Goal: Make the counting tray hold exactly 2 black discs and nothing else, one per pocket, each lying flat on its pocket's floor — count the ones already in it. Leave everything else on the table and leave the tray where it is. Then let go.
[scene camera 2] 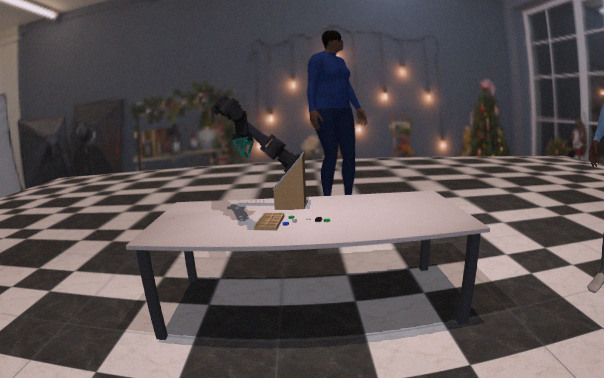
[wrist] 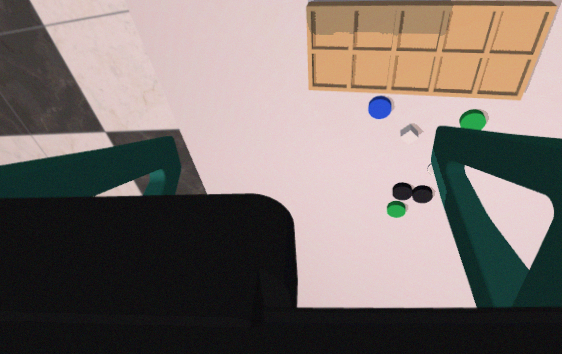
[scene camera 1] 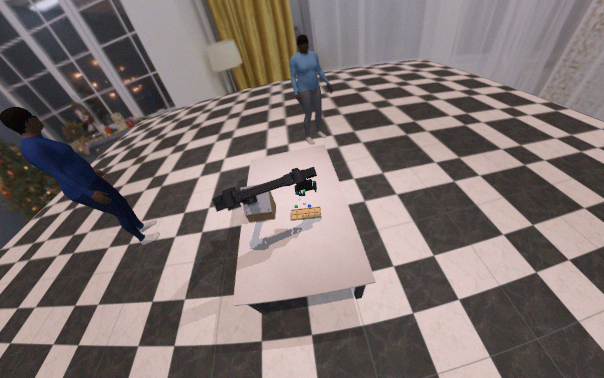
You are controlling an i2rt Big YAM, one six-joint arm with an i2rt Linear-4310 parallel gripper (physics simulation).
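The wooden counting tray (scene camera 1: pixel 306 213) (scene camera 2: pixel 270 221) (wrist: pixel 414 71) lies flat; no disc shows in its pockets, some of which are in shadow. Two black discs, one (wrist: pixel 402 191) on the left and one (wrist: pixel 422 194) on the right, lie flat on the table side by side, touching or nearly so. They show as one dark spot in scene camera 2. My gripper (scene camera 1: pixel 307 189) (scene camera 2: pixel 243 146) (wrist: pixel 301 147) is open and empty, high above the table. In the wrist view the black discs appear between its fingers, close to the right one.
A small green disc (wrist: pixel 396 209) (scene camera 2: pixel 326 220) lies close beside the black discs. A blue disc (wrist: pixel 380 107) (scene camera 2: pixel 285 223), a larger green disc (wrist: pixel 472 120) (scene camera 2: pixel 291 217) and a pale cube (wrist: pixel 410 132) lie near the tray. A white disc (scene camera 2: pixel 308 219) is mostly hidden in the wrist view.
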